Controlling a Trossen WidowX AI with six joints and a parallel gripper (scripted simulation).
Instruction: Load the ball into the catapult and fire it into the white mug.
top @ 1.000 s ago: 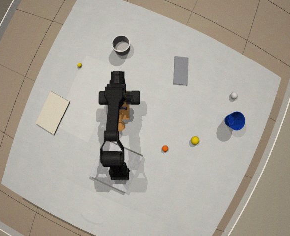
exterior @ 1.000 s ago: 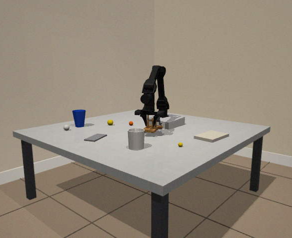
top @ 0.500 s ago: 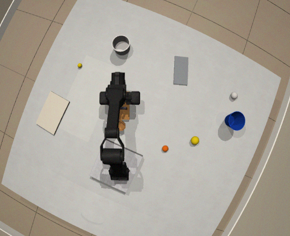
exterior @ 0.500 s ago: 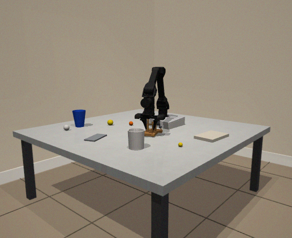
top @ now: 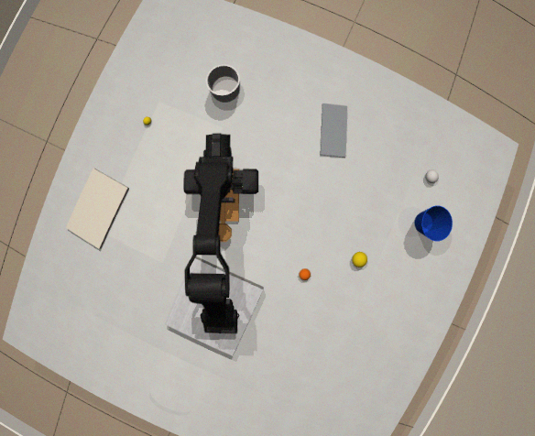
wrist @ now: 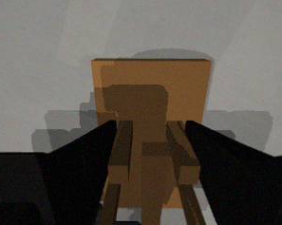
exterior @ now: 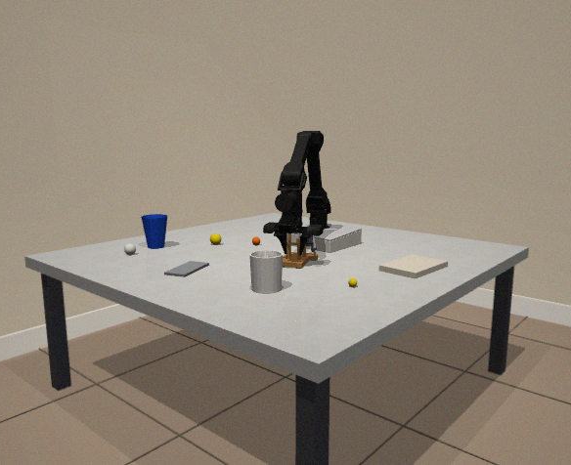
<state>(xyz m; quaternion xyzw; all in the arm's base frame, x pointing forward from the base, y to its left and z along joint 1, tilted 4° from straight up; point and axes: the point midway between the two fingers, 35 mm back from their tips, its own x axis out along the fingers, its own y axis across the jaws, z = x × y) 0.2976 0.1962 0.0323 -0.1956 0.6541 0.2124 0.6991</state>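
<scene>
Right now the orange ball is 80 mm behind my gripper tip, 320 mm to the right of it and 20 mm below it. The rest, counted from my gripper tip: small yellow ball: 30 mm ahead, 290 mm to the left, 20 mm below; then dark flat slab: 300 mm ahead, 170 mm to the right, 30 mm below; then white mug: 230 mm ahead, 160 mm to the left.
</scene>
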